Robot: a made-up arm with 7 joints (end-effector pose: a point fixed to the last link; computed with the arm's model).
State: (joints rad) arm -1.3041 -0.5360 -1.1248 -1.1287 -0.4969 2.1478 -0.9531
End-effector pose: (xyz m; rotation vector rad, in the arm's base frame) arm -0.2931 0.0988 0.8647 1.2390 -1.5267 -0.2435
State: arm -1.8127 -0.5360 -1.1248 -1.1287 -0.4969 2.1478 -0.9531
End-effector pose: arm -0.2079 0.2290 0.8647 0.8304 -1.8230 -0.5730
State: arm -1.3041 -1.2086 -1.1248 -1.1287 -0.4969 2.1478 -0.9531
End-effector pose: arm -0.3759 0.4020 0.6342 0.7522 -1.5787 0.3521
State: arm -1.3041 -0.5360 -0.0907 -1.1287 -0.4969 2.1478 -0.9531
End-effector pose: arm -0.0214 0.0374 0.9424 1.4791 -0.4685 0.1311
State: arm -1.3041 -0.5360 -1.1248 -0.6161 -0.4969 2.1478 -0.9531
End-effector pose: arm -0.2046 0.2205 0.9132 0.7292 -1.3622 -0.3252
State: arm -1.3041 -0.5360 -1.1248 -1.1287 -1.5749 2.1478 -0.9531
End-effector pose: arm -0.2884 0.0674 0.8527 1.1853 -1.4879 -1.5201
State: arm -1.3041 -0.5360 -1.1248 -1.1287 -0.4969 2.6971 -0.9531
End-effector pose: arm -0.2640 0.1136 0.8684 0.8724 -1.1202 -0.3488
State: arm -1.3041 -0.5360 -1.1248 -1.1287 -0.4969 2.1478 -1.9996
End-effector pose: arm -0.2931 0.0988 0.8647 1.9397 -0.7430 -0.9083
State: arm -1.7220 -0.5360 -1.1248 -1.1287 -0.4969 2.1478 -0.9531
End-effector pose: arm -0.2278 0.2092 0.8647 0.9082 -1.7756 -0.5149
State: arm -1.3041 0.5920 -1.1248 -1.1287 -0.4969 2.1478 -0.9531
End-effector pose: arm -0.1326 -0.4887 0.6977 1.9001 -1.1088 -1.3187
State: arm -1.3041 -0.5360 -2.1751 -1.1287 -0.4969 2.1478 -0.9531
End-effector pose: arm -0.3523 0.3438 0.7150 0.6505 -2.5006 -0.6571
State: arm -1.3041 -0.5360 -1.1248 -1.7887 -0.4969 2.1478 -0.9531
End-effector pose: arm -0.3258 -0.0383 0.7199 1.9212 -1.6586 -0.0996
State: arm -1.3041 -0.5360 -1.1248 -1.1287 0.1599 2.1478 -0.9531
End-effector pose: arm -0.3053 0.1146 0.8574 1.1376 -1.3865 0.4997
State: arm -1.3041 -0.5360 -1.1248 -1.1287 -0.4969 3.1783 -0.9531
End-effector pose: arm -0.2399 0.1247 0.8572 0.5525 -0.7591 -0.4162
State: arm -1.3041 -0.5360 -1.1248 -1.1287 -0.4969 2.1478 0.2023
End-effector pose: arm -0.2931 0.0988 0.8647 0.2071 -1.9832 0.5123
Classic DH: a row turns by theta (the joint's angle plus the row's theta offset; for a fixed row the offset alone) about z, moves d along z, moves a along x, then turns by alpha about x. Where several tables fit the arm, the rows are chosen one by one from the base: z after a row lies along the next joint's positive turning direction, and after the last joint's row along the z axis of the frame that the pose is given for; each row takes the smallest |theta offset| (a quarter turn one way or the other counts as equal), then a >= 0, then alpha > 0; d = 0 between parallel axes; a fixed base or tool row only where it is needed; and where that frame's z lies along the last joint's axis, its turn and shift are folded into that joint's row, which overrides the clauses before.
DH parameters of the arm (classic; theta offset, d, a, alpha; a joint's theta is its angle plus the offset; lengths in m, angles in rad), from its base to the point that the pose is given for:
joint 1: 0 0.2998 0 -1.5708
joint 2: 0 0 0 1.5708
joint 3: 0 0.3704 0.0557 1.5708
joint 4: 0 0 -0.0537 -1.5708
joint 5: 0 0.2499 0 1.5708
joint 6: 0 0 0.0605 1.5708
joint 7: 0 0 0 0

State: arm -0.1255 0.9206 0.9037 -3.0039 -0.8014 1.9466 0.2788
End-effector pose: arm 0.1323 0.1249 0.2743 1.5131 1.8856 -1.5285
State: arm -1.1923 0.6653 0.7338 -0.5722 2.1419 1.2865 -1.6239
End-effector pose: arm 0.3005 -0.4197 0.7498 -0.2665 -1.0913 -2.2508
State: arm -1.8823 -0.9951 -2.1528 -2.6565 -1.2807 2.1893 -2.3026
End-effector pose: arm -0.1644 0.2353 0.2811 2.8278 -0.6963 0.5540
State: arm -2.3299 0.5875 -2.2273 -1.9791 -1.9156 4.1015 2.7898
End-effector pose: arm -0.2126 0.0998 0.6463 -1.4471 -1.6738 -0.0103
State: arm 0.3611 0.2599 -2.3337 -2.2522 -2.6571 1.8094 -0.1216
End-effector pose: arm -0.0627 -0.2769 0.5565 0.9328 0.2104 -2.1132
